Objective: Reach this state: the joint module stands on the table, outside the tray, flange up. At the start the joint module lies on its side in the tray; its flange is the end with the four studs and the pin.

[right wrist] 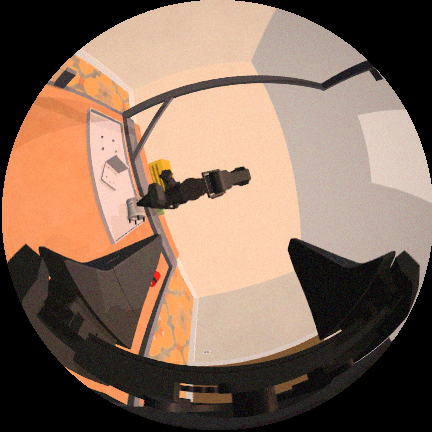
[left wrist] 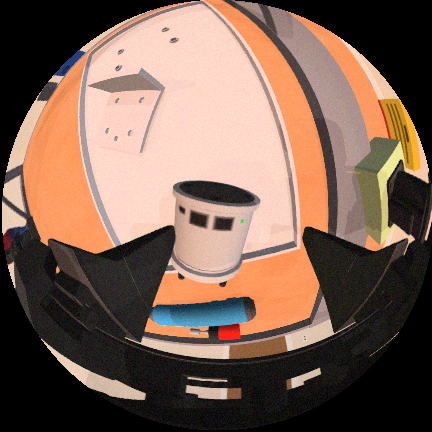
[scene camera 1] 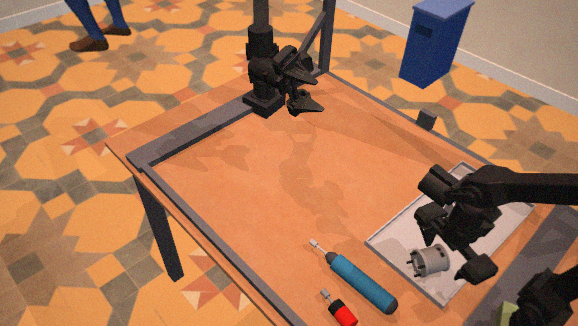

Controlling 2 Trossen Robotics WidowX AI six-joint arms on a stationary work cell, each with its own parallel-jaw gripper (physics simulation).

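Places are measured from the left arm's base along level axes (x back, y left, z down), in centimetres.
Pixels of known places: left gripper, fingertip midpoint: (right wrist: 143, 205) (left wrist: 242, 232) (scene camera 1: 441, 262); right gripper, fingertip midpoint: (right wrist: 228, 243) (scene camera 1: 320, 97); left arm's base at its link origin: (left wrist: 396, 192); right arm's base at its link origin: (left wrist: 29, 235) (scene camera 1: 264, 95).
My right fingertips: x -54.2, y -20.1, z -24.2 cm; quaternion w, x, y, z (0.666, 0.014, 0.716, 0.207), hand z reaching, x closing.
Ahead of a thing's pixels: the offset from my right fingertips to its top centre. "spot": to the spot under its first point.
The grey-white joint module {dx +33.2, dy +11.6, dz +23.1 cm} (scene camera 1: 431, 261) (left wrist: 212, 240) (right wrist: 134, 210) lies on its side in the shallow white tray {dx +36.8, dy -4.0, dz +28.2 cm} (scene camera 1: 389, 246) (left wrist: 220, 125) (right wrist: 115, 200), near one end. Its studded flange faces the lower left in scene camera 1 and the bottom in the left wrist view; its dark open end faces away. My left gripper (scene camera 1: 444, 260) (left wrist: 242, 232) is open above the module. In the left wrist view the module shows between the fingertips, close to the picture-left one; contact cannot be told. My right gripper (scene camera 1: 319, 95) (right wrist: 228, 243) is open and empty near its own base, far from the tray.
A blue-handled tool {spot: dx +22.0, dy +23.4, dz +25.9 cm} (scene camera 1: 362, 282) (left wrist: 205, 312) and a red-and-black tool {dx +19.0, dy +30.1, dz +26.4 cm} (scene camera 1: 342, 312) (left wrist: 229, 332) lie beside the tray. An angled bracket (left wrist: 127, 122) (right wrist: 111, 175) and small fasteners {dx +43.1, dy -8.8, dz +28.9 cm} (left wrist: 174, 40) are in the tray. A green block {dx +54.3, dy +20.1, dz +24.2 cm} (scene camera 1: 506, 314) (left wrist: 369, 195) is beyond the dark frame rail.
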